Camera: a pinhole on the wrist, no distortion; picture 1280 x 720 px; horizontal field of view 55.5 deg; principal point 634.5 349.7 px. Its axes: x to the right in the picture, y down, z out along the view. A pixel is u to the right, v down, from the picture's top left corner.
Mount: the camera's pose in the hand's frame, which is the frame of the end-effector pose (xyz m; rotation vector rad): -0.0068 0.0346 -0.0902 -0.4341 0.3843 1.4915
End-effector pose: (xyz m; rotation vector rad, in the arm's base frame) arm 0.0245 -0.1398 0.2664 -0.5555 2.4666 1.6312
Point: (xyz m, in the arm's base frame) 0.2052 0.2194 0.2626
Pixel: outside the picture
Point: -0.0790 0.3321 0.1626
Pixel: 139.7 242.8
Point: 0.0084 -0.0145 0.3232
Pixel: 395.8 471.3
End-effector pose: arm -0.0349 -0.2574 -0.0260 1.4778 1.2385 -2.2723
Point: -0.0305 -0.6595 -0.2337
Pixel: 973.3 184.7
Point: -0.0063 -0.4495 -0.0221
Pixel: 537.1 665.7
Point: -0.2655 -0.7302 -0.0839
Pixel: 362.7 242.8
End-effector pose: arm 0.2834 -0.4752 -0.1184 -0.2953 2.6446 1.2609
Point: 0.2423 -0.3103 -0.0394
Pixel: 836.1 276.6
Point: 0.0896 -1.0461 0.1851
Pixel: behind the camera
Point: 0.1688 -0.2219 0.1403
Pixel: outside the picture
